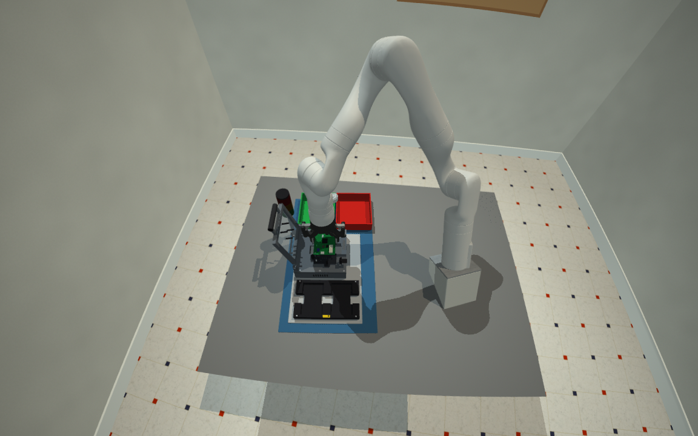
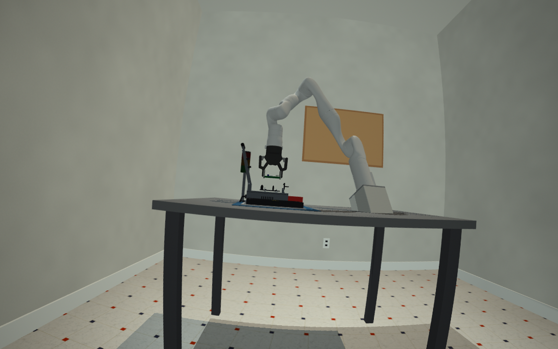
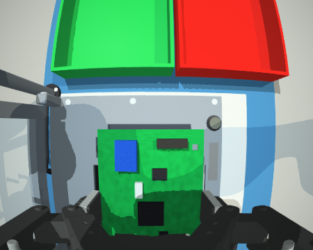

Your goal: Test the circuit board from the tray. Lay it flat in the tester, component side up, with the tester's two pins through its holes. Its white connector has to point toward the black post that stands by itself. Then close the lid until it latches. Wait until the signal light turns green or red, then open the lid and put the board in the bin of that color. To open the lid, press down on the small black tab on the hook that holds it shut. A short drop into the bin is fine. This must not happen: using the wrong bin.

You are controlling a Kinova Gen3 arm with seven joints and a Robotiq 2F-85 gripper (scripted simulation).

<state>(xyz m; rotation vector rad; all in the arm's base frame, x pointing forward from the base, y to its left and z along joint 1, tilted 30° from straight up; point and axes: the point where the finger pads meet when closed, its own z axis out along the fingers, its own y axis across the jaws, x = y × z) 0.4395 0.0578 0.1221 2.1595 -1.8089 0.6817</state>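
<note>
Now: the tester lid 120 mm ahead of my hand, 50 mm above it and 20 mm to the left of it. From my hand the other things lie so: green bin (190 mm to the right, 120 mm below, 70 mm ahead); then red bin (210 mm to the right, 120 mm below, 80 mm behind); then green circuit board (right at my hand).
</note>
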